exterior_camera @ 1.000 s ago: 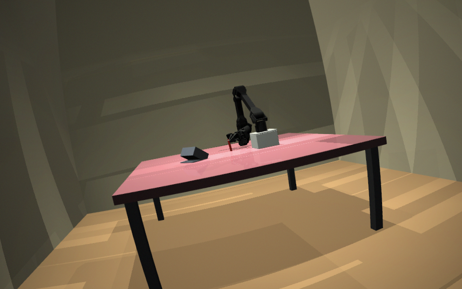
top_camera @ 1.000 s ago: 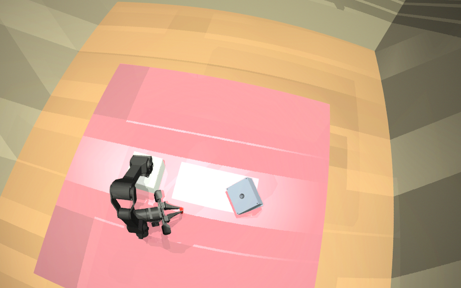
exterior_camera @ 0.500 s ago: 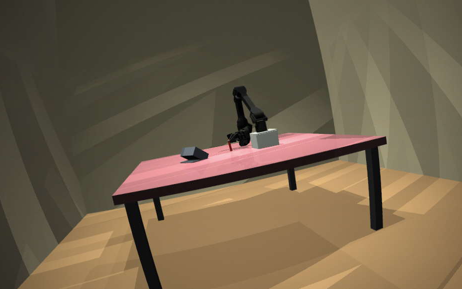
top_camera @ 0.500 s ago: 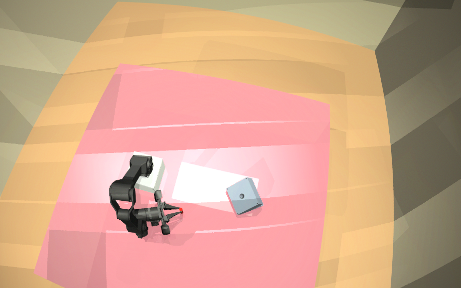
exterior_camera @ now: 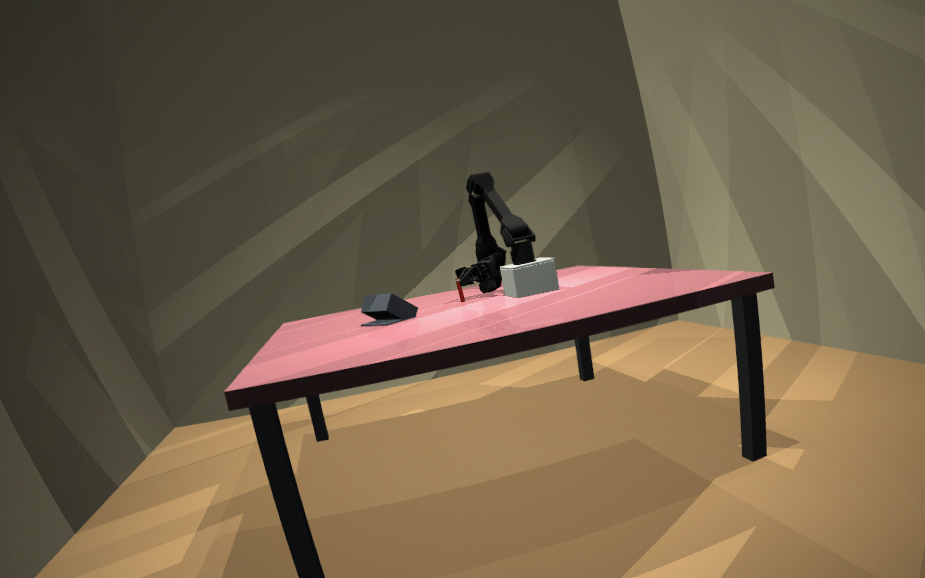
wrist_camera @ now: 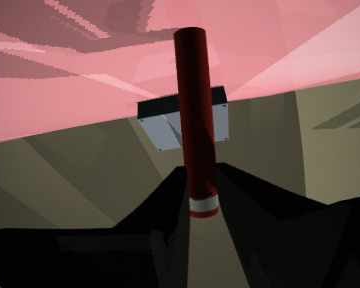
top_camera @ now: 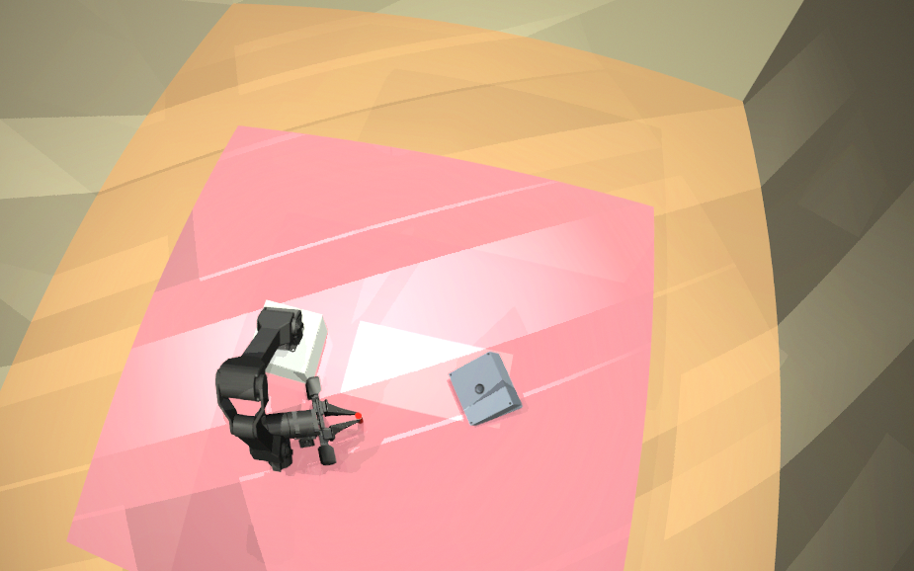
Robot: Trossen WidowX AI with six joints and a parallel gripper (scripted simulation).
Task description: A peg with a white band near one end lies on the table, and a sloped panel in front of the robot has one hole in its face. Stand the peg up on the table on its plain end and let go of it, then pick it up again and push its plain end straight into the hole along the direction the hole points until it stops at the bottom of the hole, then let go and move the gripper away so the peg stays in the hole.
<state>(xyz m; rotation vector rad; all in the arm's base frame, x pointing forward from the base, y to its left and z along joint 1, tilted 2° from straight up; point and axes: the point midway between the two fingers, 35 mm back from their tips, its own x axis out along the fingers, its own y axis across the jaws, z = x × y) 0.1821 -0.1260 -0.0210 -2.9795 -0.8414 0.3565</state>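
The red peg is right at my gripper tip. Round my gripper tip: grey sloped panel (24 cm ahead, 16 cm to the left, 3 cm below).
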